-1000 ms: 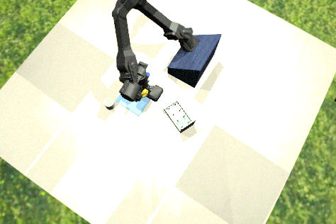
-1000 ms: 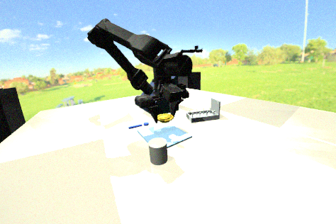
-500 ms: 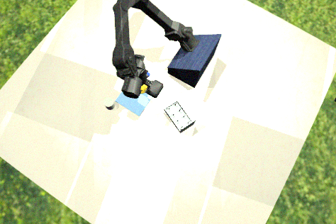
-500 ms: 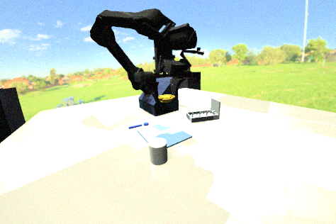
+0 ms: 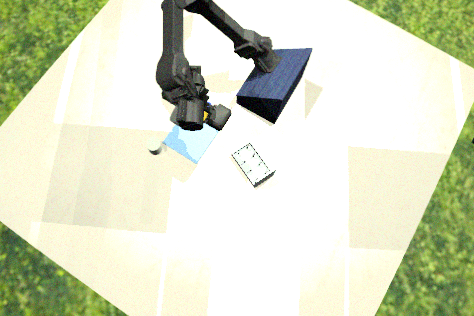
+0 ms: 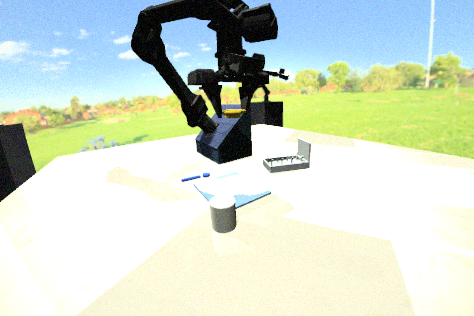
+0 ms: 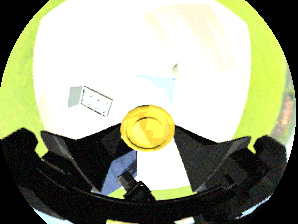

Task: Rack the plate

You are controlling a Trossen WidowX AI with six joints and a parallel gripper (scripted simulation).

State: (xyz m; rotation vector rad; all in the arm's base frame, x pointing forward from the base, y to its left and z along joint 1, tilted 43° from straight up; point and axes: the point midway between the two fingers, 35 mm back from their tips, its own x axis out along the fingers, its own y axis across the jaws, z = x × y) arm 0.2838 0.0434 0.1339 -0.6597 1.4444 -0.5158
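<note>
Now: the dish rack 190 mm to the left of my gripper tip, 150 mm below it and 10 mm behind it. Also, from my gripper tip: plate (10 mm above); blue spoon (170 mm below, 100 mm behind, 70 mm to the right); light blue mat (170 mm below, 20 mm to the right, 10 mm ahead).
</note>
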